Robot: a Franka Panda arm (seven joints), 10 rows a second.
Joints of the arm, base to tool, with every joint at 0 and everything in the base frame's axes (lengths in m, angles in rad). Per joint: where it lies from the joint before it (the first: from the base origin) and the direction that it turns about. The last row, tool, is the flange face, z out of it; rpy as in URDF.
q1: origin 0.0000 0.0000 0.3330 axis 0 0 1
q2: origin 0.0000 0.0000 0.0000 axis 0 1 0
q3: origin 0.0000 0.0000 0.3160 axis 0 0 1
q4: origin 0.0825 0.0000 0.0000 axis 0 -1 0
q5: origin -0.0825 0.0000 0.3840 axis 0 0 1
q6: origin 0.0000 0.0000 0.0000 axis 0 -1 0
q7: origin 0.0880 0.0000 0.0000 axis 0 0 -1
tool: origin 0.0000 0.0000 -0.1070 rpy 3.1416 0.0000 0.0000
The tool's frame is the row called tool.
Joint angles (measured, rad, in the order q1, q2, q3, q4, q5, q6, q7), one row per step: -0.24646 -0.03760 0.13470 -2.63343 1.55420 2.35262 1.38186; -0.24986 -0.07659 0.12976 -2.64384 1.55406 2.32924 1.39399; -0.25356 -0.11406 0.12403 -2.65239 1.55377 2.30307 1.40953; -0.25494 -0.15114 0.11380 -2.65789 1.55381 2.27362 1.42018; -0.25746 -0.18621 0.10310 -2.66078 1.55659 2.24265 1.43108; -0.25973 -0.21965 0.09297 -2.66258 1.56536 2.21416 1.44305; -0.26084 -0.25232 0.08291 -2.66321 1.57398 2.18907 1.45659; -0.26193 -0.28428 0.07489 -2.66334 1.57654 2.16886 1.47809; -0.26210 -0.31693 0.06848 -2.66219 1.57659 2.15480 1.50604
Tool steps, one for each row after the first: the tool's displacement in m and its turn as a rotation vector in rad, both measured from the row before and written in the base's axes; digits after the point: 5 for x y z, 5 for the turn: -0.00129 -0.00047 0.01248 0.01690 -0.02124 -0.00319; -0.00109 -0.00044 0.01246 0.02084 -0.01952 -0.00377; -0.00042 -0.00082 0.01347 0.02162 -0.02596 -0.00050; -0.00001 -0.00123 0.01377 0.02471 -0.02704 -0.00234; 0.00003 -0.00118 0.01369 0.02707 -0.02655 -0.00701; 0.00001 -0.00109 0.01388 0.02527 -0.02587 -0.00726; -0.00037 -0.00084 0.01357 0.02161 -0.01859 -0.00633; -0.00041 -0.00060 0.01416 0.01828 -0.01454 -0.00791
